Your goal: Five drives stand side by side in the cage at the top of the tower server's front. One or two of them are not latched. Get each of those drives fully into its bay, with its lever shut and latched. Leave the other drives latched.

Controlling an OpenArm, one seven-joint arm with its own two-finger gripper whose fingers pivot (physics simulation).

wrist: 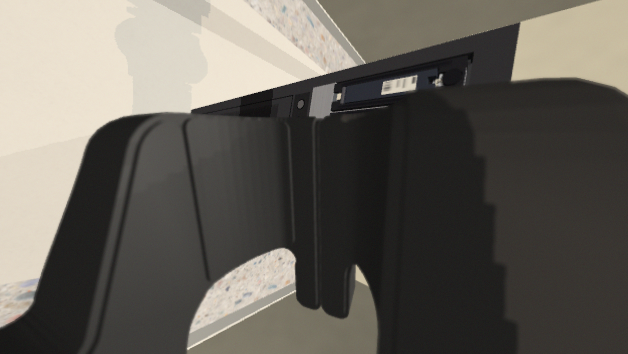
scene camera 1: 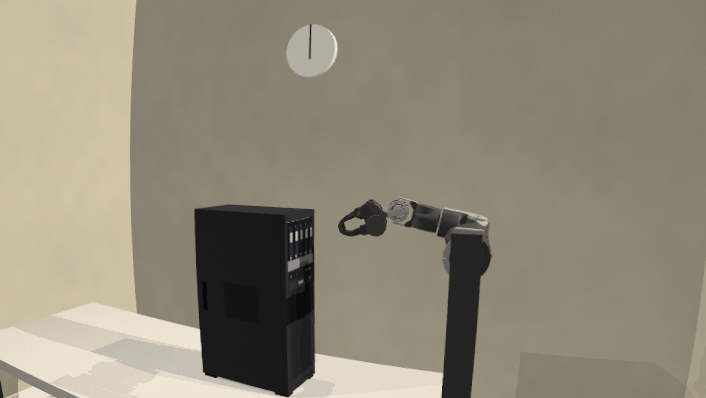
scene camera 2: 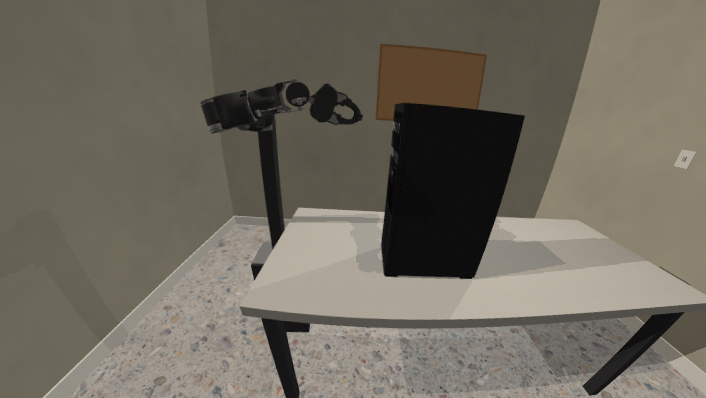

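Observation:
The black tower server (scene camera 1: 240,260) (scene camera 2: 450,190) (wrist: 495,55) stands upright. In scene camera 1 its five drives (scene camera 1: 298,240) stand side by side in the top cage, and no lever visibly sticks out from the front. Whether each lever is latched is too small to tell. In the wrist view one dark blue drive (wrist: 365,93) with a white label shows above the fingers, its lever lying along its front; the fingers hide the other drives. My gripper (scene camera 1: 342,227) (scene camera 2: 360,117) (wrist: 332,210) is shut and empty, at drive height, a short gap in front of the cage, touching nothing.
The tower stands on a pale table (scene camera 1: 380,367) (scene camera 2: 320,295). The arm's black post (scene camera 1: 462,320) (scene camera 2: 270,185) rises beyond the table's end, on the tower's front side. A brown board (scene camera 2: 430,75) and a round clock (scene camera 1: 311,50) hang on the walls.

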